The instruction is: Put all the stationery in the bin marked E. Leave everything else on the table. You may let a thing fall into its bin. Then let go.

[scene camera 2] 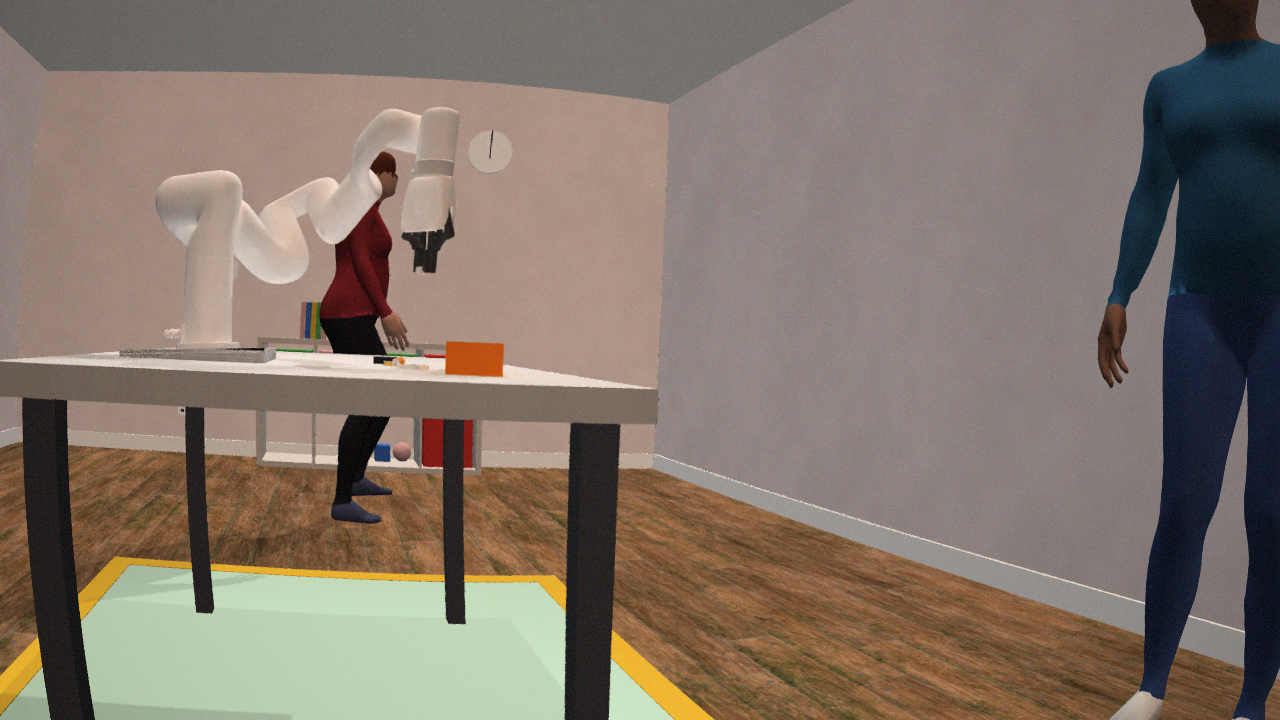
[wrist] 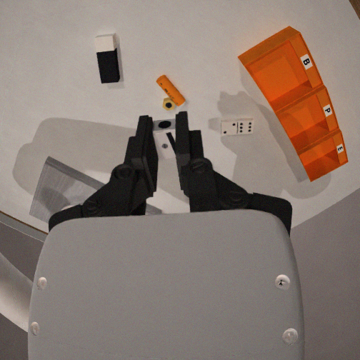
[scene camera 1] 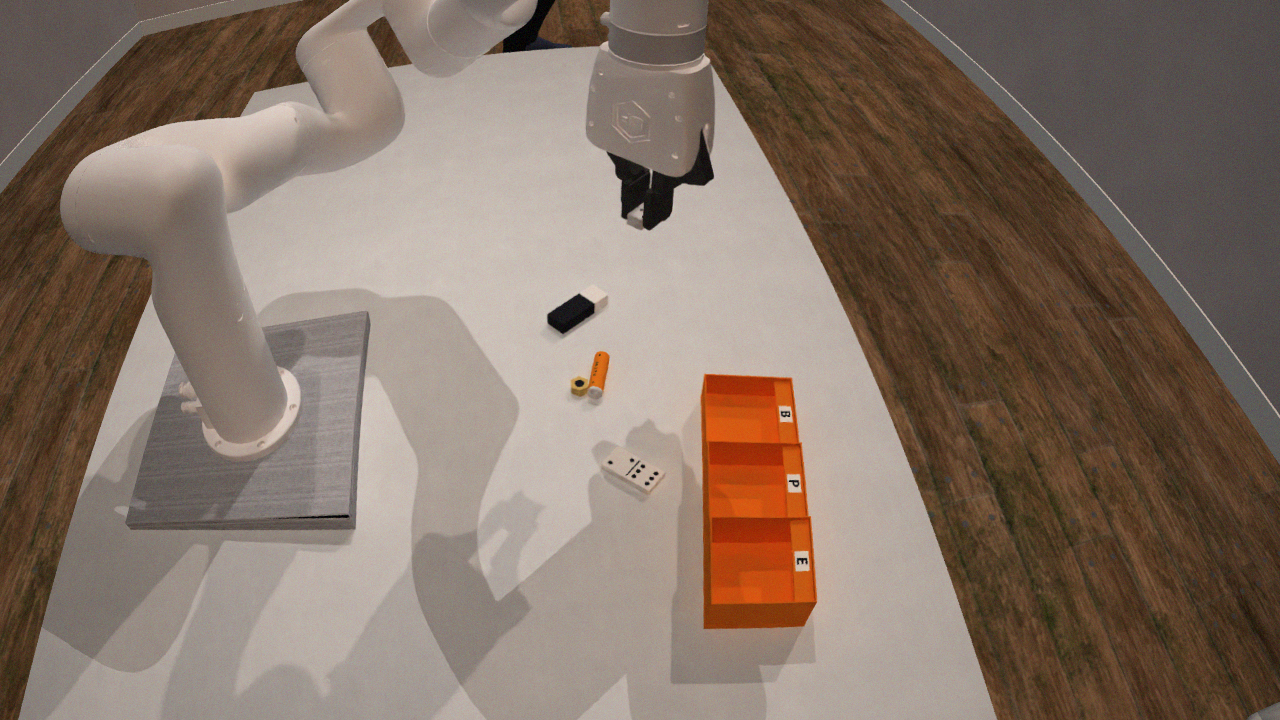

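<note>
My gripper is shut on a small whitish-grey pencil sharpener, high above the table. The sharpener's round hole and blade show in the wrist view. An eraser with a black sleeve and a white end lies on the table. Bin E is the end compartment of an orange three-part box, nearest the camera in scene camera 1; no object shows in it. The gripper is well away from this bin.
An orange battery lies beside a yellow nut. A white domino lies between them and the orange box. Bins B and P adjoin bin E.
</note>
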